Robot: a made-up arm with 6 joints.
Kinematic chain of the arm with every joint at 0, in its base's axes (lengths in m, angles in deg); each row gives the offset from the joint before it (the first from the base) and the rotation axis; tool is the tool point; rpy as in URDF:
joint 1: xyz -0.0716 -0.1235 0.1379 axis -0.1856 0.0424 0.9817
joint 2: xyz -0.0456 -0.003 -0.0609 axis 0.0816 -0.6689 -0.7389
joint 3: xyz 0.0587 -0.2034 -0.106 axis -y
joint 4: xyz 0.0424 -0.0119 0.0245 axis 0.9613 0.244 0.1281
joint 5: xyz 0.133 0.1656 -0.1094 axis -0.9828 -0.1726 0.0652
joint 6: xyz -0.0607 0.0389 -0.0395 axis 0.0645 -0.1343 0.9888
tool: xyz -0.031 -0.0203 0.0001 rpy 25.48 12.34 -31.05
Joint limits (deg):
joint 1: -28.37..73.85
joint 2: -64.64..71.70
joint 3: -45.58..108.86
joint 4: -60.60..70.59
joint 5: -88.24..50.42
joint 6: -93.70..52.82
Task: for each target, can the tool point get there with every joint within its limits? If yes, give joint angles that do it. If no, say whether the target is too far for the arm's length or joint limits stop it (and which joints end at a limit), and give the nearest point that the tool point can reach.
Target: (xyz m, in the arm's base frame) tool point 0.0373 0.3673 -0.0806
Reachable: no: joint limits stop it (at a limit: joint 1, joint 4, joint 6) | nearest point 0.0533 0.1263 -0.0676 | short by 0.242 m
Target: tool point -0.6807 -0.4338 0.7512
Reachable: no: too far | nearest point -0.3578 -0.3205 0.1905 | short by 0.657 m
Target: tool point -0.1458 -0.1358 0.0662
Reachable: yes | joints 11.56 -16.93 67.36 47.92 -37.95 -36.52
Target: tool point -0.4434 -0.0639 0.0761
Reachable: no: joint limits stop it (at a limit: joint 1, joint 3, joint 4, joint 6) | nearest point -0.3025 -0.1114 0.0326 | short by 0.155 m
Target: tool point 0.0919 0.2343 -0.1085
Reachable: no: joint limits stop it (at a limit: joint 1, joint 4, joint 6) | nearest point 0.0847 0.1238 -0.0908 | short by 0.112 m
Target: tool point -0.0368 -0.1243 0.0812
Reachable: yes | joints 14.72 45.67 34.75 46.32 7.22 -39.44
